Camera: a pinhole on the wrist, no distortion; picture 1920 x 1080 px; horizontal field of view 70.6 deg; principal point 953.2 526.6 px. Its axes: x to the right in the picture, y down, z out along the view. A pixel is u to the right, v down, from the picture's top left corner.
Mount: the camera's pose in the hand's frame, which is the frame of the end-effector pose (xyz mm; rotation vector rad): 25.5 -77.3 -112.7 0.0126 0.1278 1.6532
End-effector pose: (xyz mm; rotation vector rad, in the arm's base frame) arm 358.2 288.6 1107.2 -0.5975 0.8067 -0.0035
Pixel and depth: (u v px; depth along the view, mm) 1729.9 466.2 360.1
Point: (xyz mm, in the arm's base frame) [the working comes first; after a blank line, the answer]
In the camera's frame: 206.3 -16.0 360.1

517.7 522.1 1115.1
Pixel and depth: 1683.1 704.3 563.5
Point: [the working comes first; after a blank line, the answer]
In the camera's frame: 303.3 73.9 563.5

576.7 729.6 1226.2
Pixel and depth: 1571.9 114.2 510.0
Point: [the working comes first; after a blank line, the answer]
In the camera's frame: 232.7 -155.1 510.0

702.4 597.0 1062.2
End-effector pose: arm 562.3 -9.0 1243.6 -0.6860 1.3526 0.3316
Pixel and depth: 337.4 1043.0 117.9
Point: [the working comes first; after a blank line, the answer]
In the camera's frame: -53.5 44.9 117.9

644.9 -96.3 1281.0
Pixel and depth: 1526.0 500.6 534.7
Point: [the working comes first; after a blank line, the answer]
In the camera's frame: 225.9 -10.3 534.7

776.6 376.1 1160.9
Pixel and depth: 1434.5 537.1 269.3
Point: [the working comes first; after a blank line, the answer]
In the camera's frame: 95.6 2.1 269.3

663.4 106.5 1206.5
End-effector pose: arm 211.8 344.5 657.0 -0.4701 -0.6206 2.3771
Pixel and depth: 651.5 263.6 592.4
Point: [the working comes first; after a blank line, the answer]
In the camera's frame: -131.8 -114.9 592.4

-85.4 433.9 1096.3
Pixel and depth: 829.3 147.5 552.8
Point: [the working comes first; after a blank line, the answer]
In the camera's frame: -50.5 -154.6 552.8

-123.1 411.9 1007.8
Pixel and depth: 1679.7 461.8 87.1
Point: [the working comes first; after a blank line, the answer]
In the camera's frame: 46.7 -4.2 87.1

213.0 391.8 639.6
